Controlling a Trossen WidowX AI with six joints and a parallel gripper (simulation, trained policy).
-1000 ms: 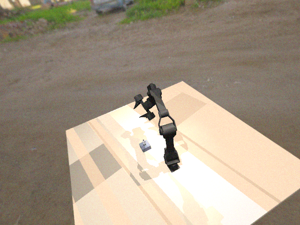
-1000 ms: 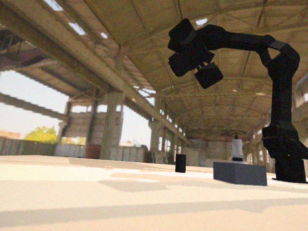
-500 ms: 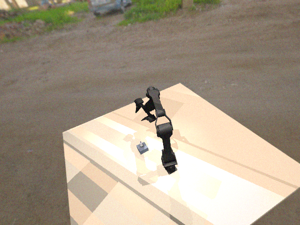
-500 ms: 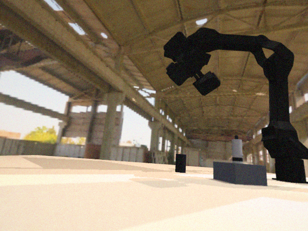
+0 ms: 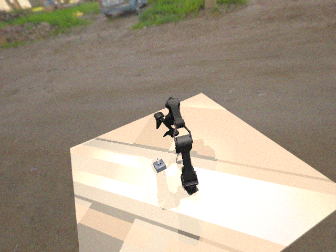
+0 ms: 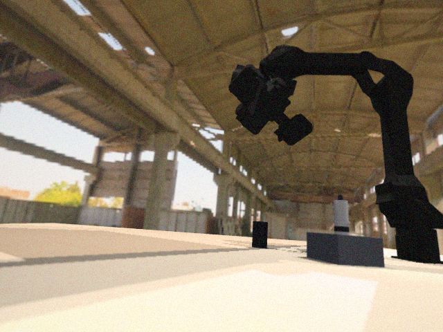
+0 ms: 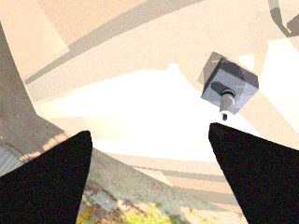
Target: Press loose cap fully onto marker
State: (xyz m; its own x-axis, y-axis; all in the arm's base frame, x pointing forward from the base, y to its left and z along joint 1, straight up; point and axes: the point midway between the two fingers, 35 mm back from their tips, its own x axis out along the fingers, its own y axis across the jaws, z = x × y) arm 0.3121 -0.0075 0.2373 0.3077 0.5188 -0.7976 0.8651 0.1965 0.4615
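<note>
Right now the dark cap is 3 cm behind my gripper tip, 8 cm to the right of it and 19 cm below it. The rest, counted from my gripper tip: grey holder block 8 cm behind, 8 cm to the left, 19 cm below.
</note>
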